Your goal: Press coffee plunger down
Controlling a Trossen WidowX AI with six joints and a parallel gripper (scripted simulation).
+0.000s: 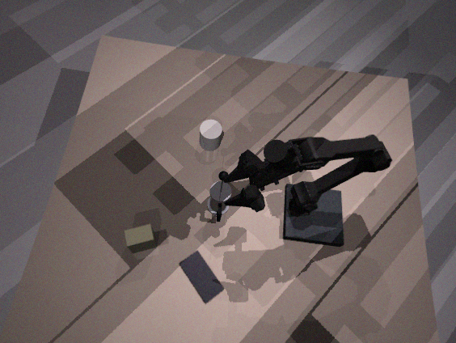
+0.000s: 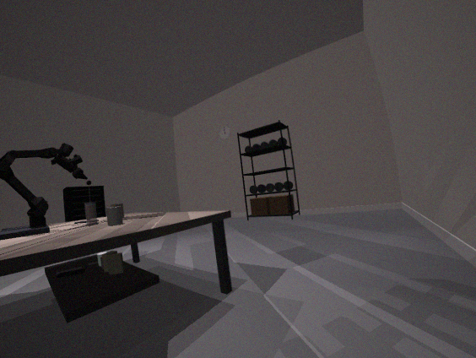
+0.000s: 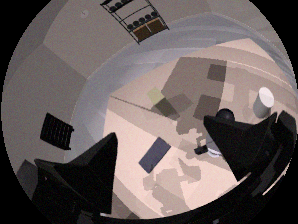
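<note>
Right now the coffee press is 10 mm behind my gripper tip, 50 mm to the right of it and 180 mm below it. From my gripper tip the other things lie so: white cylinder (10 mm ahead, 320 mm to the right, 260 mm below).
</note>
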